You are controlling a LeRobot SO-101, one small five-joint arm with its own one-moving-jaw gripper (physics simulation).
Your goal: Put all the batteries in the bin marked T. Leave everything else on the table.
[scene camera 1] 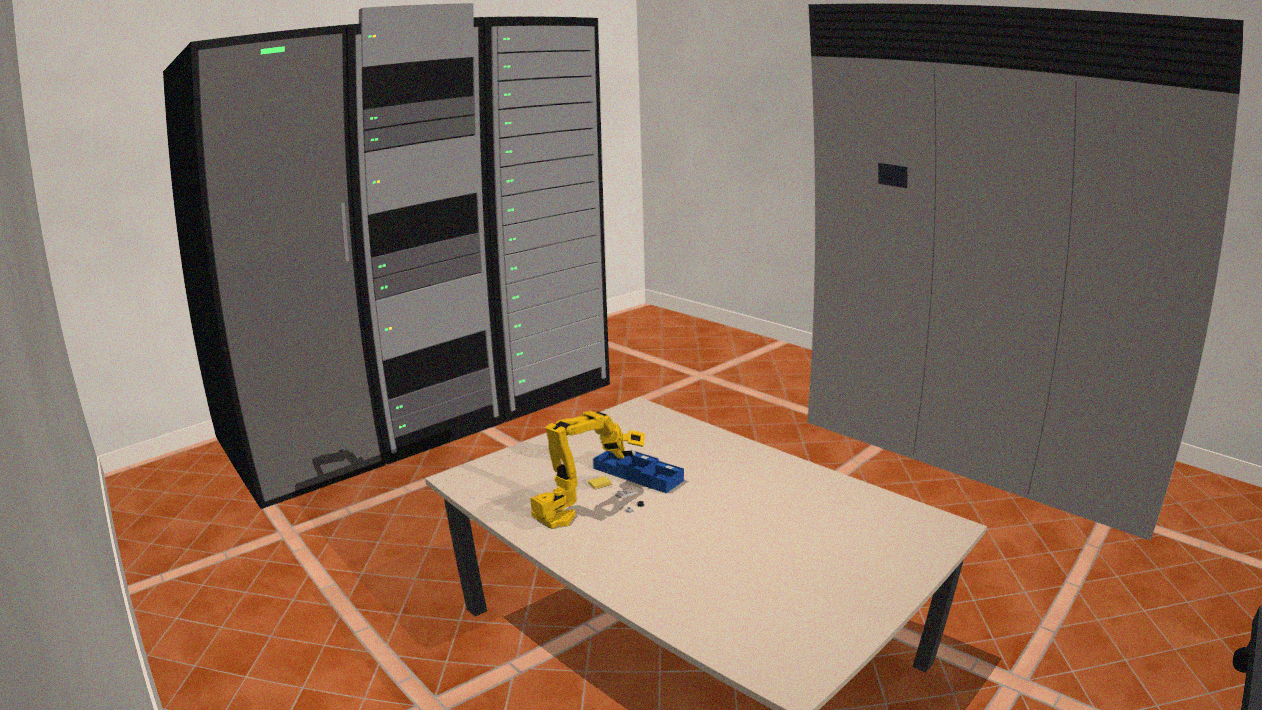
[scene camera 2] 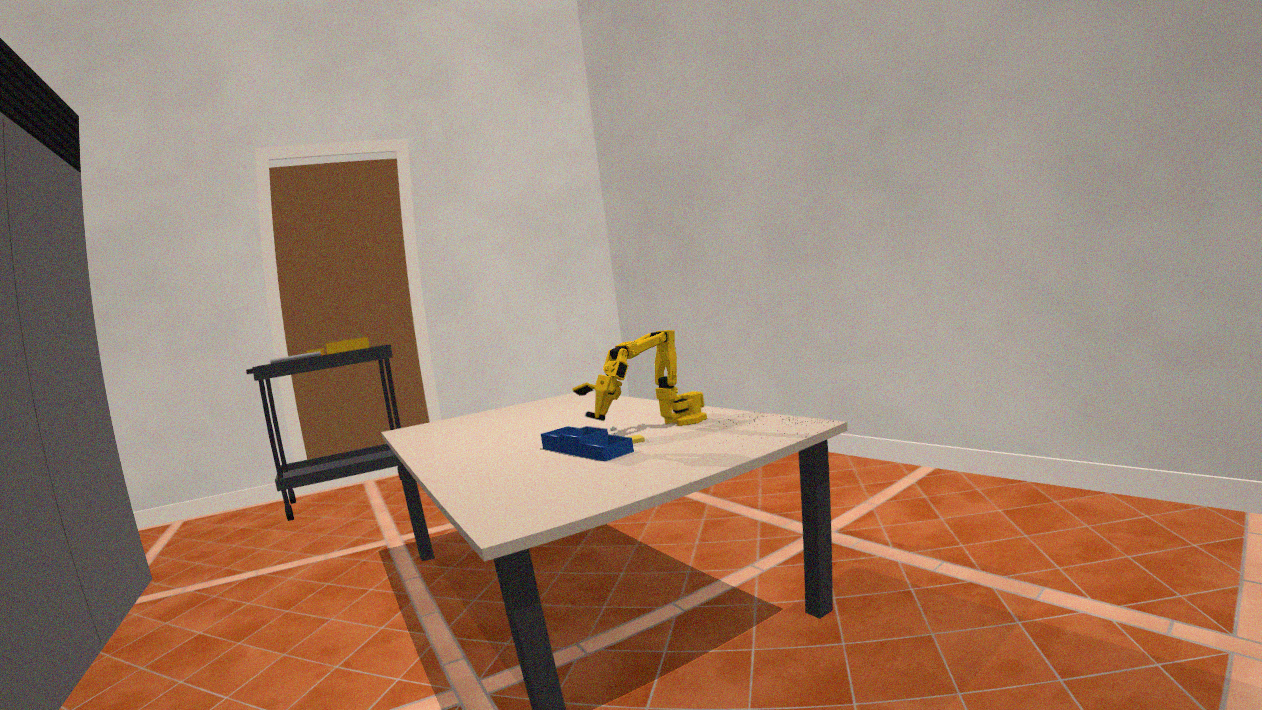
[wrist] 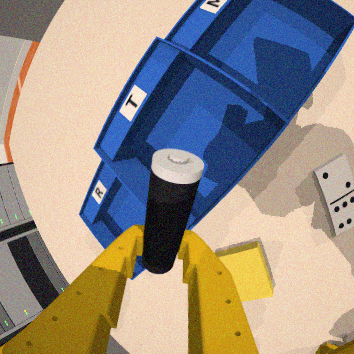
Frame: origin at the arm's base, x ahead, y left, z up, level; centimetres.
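Where they show: hand, its tool point: (scene camera 1: pixel 623 452) (scene camera 2: pixel 597 416) (wrist: pixel 144 236); arm's base, origin of its link: (scene camera 1: pixel 560 514) (scene camera 2: pixel 679 422) (wrist: pixel 347 341).
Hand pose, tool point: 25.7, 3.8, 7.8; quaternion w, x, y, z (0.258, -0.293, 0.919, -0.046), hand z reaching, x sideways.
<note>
Each offset is from my tool point to the top centre of the thing, as dx, dy, dz. "*": to the spot under its first point. Level surfaces: height alone.
A black battery @(+0.0, -1.3, +1.2) (wrist: pixel 167 220) with a pale silver end is pressed between the two jaws of my gripper (wrist: pixel 162 250) in the wrist view. The gripper is shut on it and holds it up. The blue bin marked T @(+3.4, -2.0, -3.1) (wrist: pixel 132 103) lies beyond the jaws, between the bins marked R and M; the battery's silver end is drawn over its near part. In scene camera 2 the gripper (scene camera 2: pixel 595 415) is above the blue bin row @(* +5.2, +2.7, -5.0) (scene camera 2: pixel 586 443). In scene camera 1 the battery in the jaws is too small to make out clearly.
A yellow block @(-7.5, +1.5, -6.8) (wrist: pixel 247 272) and a white domino @(-6.1, -7.9, -7.1) (wrist: pixel 337 195) lie on the table @(dz -7.8) (wrist: pixel 60 100) right of the bins. The bins marked R @(* +5.1, +6.7, -5.0) (wrist: pixel 99 192) and M @(* +7.5, -7.8, -4.3) (wrist: pixel 200 22) flank T. A small dark thing @(-7.6, -14.7, -6.9) (scene camera 1: pixel 640 503) lies on the table near the arm.
</note>
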